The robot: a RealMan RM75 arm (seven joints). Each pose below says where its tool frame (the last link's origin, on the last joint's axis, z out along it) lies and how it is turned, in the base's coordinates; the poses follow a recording.
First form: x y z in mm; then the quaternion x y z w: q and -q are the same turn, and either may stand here.
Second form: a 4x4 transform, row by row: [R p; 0 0 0 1], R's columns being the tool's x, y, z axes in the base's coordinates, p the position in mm. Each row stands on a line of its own. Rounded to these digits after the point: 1 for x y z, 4 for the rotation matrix.
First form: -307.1 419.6 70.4 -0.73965 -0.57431 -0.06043 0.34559
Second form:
0.3330 0.8913 -0.3076 -307.1
0.8078 -0.1015 0.5806 419.6
0.4863 -0.4418 -0.7538 70.4
0 0 0 1

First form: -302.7 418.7 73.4 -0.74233 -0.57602 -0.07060 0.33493
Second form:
0.3264 0.9025 -0.2810 -302.7
0.8079 -0.1121 0.5786 418.7
0.4907 -0.4159 -0.7657 73.4
0 0 0 1

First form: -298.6 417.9 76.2 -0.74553 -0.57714 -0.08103 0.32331
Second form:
0.3207 0.9129 -0.2524 -298.6
0.8082 -0.1248 0.5756 417.9
0.4940 -0.3885 -0.7778 76.2
0 0 0 1

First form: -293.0 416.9 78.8 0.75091 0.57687 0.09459 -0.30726
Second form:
0.3165 0.9245 -0.2124 -293.0
0.8082 -0.1456 0.5706 416.9
0.4966 -0.3523 -0.7933 78.8
0 0 0 1

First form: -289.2 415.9 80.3 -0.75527 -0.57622 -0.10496 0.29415
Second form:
0.3139 0.9321 -0.1804 -289.2
0.8087 -0.1629 0.5653 415.9
0.4975 -0.3234 -0.8049 80.3
0 0 0 1

